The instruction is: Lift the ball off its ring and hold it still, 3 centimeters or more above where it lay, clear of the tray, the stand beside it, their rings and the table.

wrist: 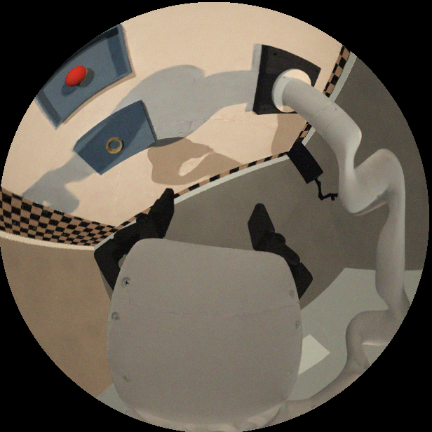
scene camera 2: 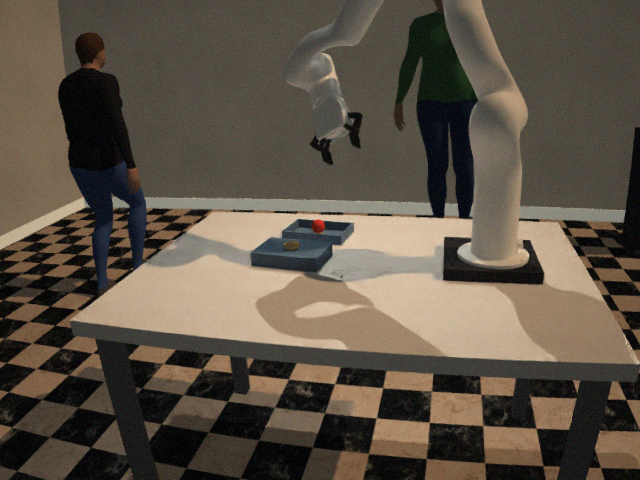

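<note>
A red ball [scene camera 2: 318,226] [wrist: 76,75] sits in the blue open tray [scene camera 2: 330,238] [wrist: 107,82]; its ring is hidden under it. The blue stand [scene camera 2: 289,261] [wrist: 131,122] is a flat-topped block beside the tray, on the near side in the scene view. A brass-coloured ring [scene camera 2: 291,250] [wrist: 114,152] lies on the stand's top with nothing in it. My gripper [scene camera 2: 343,155] [wrist: 213,206] is open and empty. It hangs high above the table, tilted, well away from the ball.
The white table [scene camera 2: 180,299] [wrist: 225,30] bears the tray, the stand and my arm's black base plate [scene camera 2: 493,274] [wrist: 265,82], which is at the right in the scene view. Two people stand beyond the table, one in black [scene camera 2: 93,118], one in green [scene camera 2: 439,67]. Arm shadows cross the table top.
</note>
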